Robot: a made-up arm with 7 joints.
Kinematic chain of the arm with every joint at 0, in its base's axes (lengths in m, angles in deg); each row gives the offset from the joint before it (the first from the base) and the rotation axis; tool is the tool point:
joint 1: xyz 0 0.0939 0 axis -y
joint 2: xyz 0 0.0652 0 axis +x
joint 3: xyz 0 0 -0.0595 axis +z
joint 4: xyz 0 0 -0.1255 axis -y
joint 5: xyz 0 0 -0.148 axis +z
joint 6: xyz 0 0 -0.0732 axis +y
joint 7: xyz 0 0 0 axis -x
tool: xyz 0 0 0
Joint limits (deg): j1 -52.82..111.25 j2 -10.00..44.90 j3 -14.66..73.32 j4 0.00..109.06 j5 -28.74..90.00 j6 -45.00..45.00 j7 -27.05..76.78
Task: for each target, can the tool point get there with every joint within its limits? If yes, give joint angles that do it. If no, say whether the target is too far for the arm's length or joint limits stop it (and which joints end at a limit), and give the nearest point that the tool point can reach.
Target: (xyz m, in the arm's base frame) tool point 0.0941 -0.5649 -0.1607
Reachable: no: too far | nearest point 0.1554 0.0640 -0.2653 | short by 0.640 m
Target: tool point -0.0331 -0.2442 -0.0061
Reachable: no: joint limits stop it (at a limit: joint 1, joint 2, joint 3, joint 4) | nearest point 0.0411 0.0874 -0.2227 | short by 0.403 m
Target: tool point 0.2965 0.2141 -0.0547
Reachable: yes | joints 33.72 5.10 9.48 82.42 61.16 10.73 24.33
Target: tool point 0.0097 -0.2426 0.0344
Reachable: no: joint limits stop it (at a limit: joint 2, joint 3, joint 4) | nearest point 0.0615 0.0874 0.2180 | short by 0.381 m
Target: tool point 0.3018 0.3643 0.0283
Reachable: yes | joints 60.81 35.28 7.72 51.64 38.55 -9.73 58.36
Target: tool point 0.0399 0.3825 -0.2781
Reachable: yes | joints -16.82 16.87 49.69 56.04 8.21 -29.81 23.75
